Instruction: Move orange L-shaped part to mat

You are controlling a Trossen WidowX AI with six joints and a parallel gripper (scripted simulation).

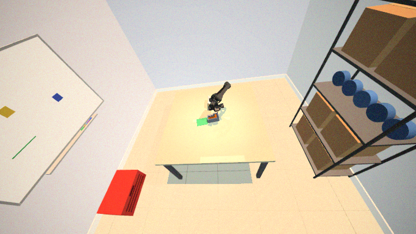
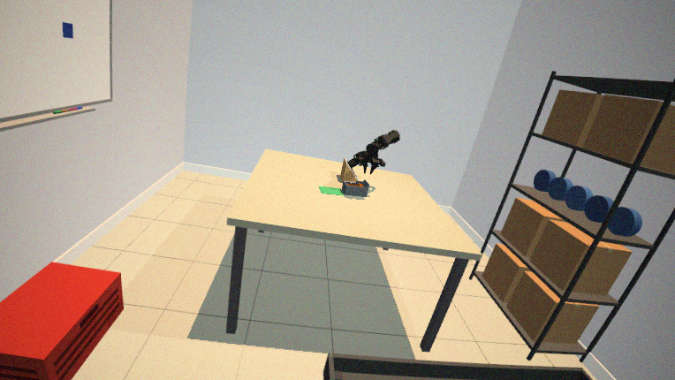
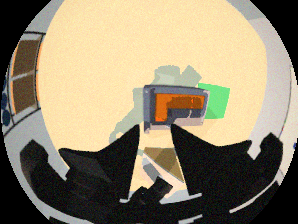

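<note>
Right now the orange L-shaped part is 100 mm below my gripper tip and 50 mm to the right of it. Also, from my gripper tip: green mat 210 mm to the right, 160 mm below, 10 mm ahead.
</note>
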